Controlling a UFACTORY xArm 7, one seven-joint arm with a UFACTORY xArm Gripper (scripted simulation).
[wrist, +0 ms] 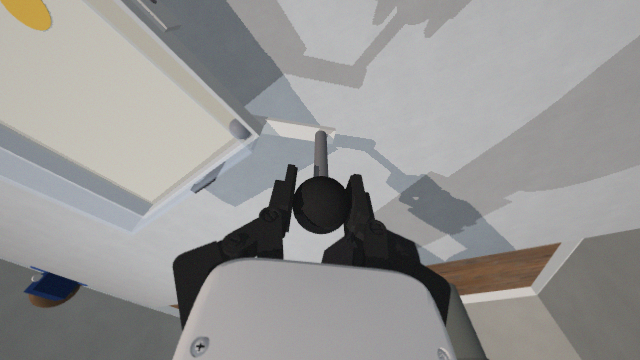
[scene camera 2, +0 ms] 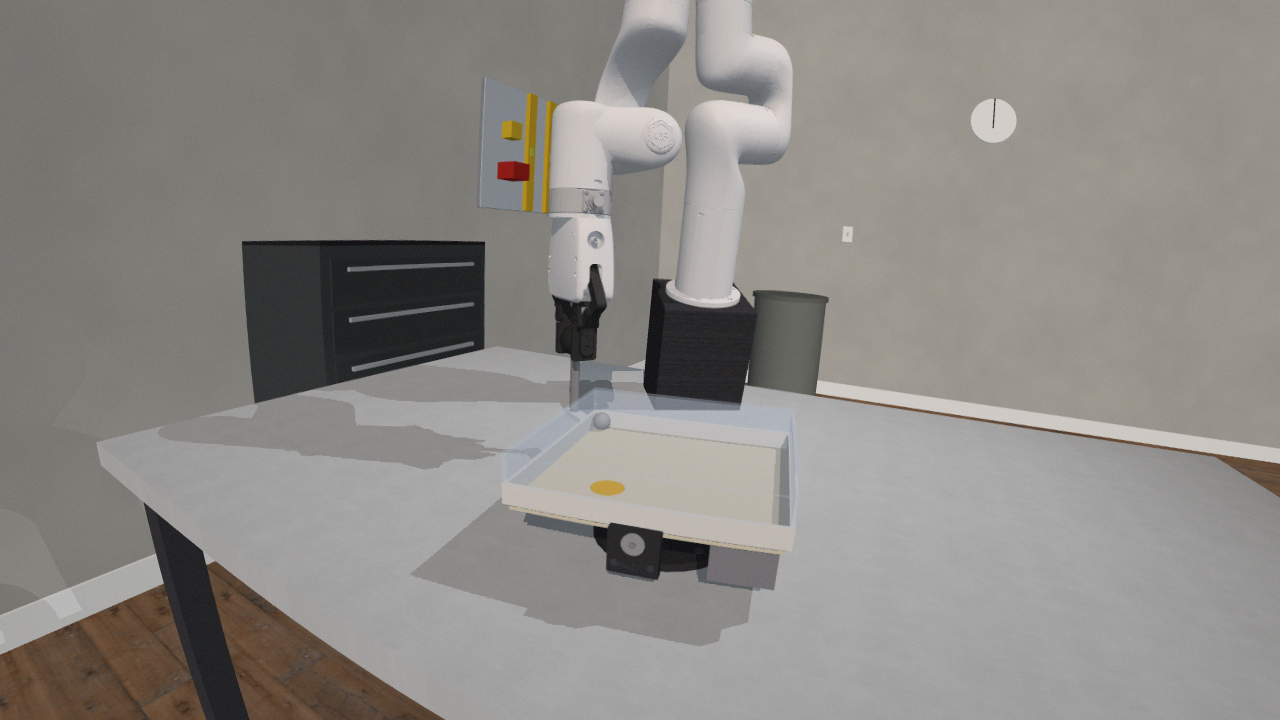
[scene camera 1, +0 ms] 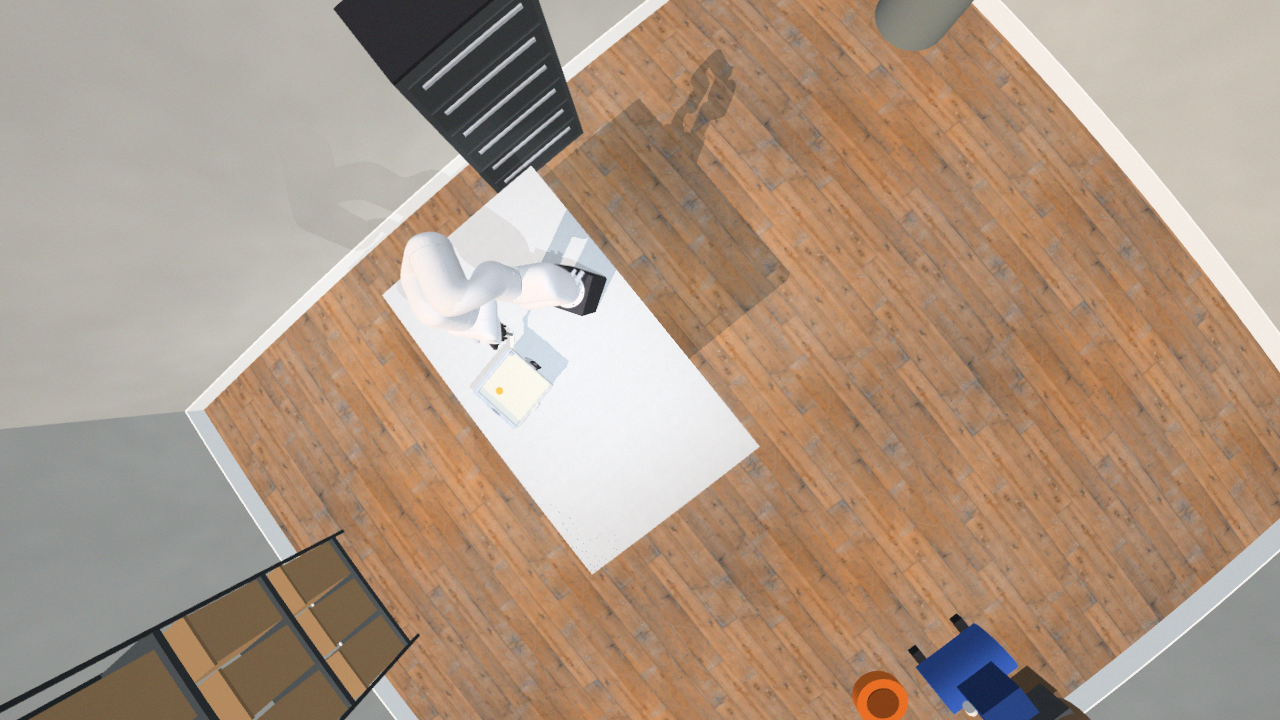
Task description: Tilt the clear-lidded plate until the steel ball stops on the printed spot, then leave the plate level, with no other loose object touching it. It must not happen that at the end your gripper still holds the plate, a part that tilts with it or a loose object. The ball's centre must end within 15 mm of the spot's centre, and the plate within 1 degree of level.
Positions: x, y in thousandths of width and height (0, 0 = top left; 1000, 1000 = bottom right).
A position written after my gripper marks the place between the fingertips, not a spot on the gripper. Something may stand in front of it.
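There's a clear-lidded plate (scene camera 2: 567, 659) that I can see, and my gripper (scene camera 2: 450, 495) is there too.
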